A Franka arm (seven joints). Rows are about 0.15 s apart.
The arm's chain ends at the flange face. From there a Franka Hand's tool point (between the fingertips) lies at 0.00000 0.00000 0.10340 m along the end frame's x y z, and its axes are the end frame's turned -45 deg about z.
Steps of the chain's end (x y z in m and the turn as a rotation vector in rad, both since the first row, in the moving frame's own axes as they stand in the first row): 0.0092 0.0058 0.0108 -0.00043 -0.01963 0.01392; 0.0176 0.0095 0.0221 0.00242 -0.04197 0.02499; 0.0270 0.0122 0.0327 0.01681 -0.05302 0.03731
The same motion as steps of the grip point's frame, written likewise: 0.0009 0.0092 0.0108 0.01358 -0.01418 0.01392; 0.0029 0.0159 0.0220 0.03139 -0.02797 0.02499; 0.0079 0.0226 0.0325 0.04938 -0.02560 0.03731
